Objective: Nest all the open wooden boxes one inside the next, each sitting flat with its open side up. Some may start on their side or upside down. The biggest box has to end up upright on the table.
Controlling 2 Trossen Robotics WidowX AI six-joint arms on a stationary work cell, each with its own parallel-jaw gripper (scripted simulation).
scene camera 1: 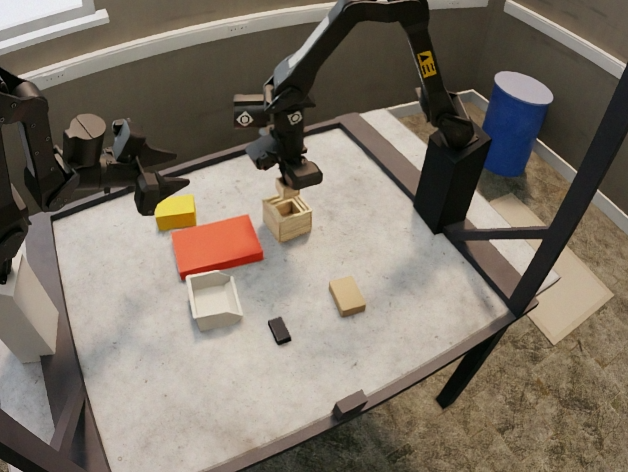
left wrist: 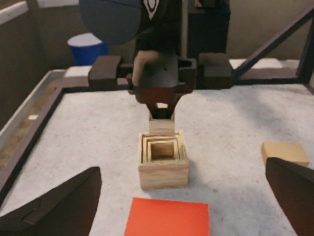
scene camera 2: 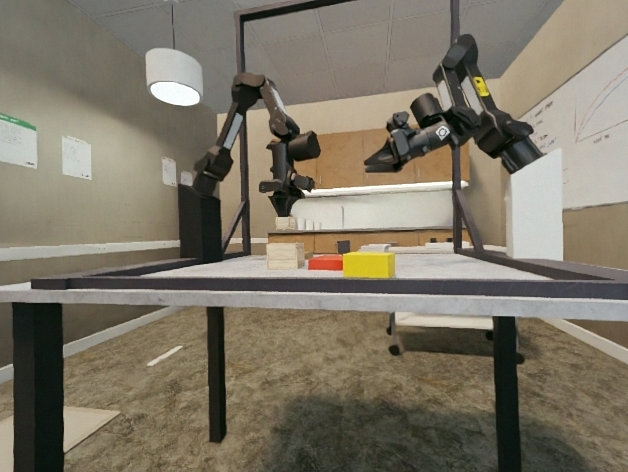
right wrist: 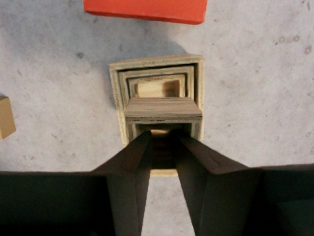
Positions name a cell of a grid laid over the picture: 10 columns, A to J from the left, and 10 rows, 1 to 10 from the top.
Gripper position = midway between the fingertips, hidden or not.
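Observation:
There is my left gripper (scene camera 1: C4), (left wrist: F8), (scene camera 2: F4), which I can see from its own wrist as well as from the scene cameras. My right gripper (scene camera 1: E4), (left wrist: F6), (scene camera 2: E5), (right wrist: F6) is visible to me too. And then a white tray (scene camera 1: D7): it is out of frame in the left wrist view, and in the right wrist view the tray is out of frame as well.

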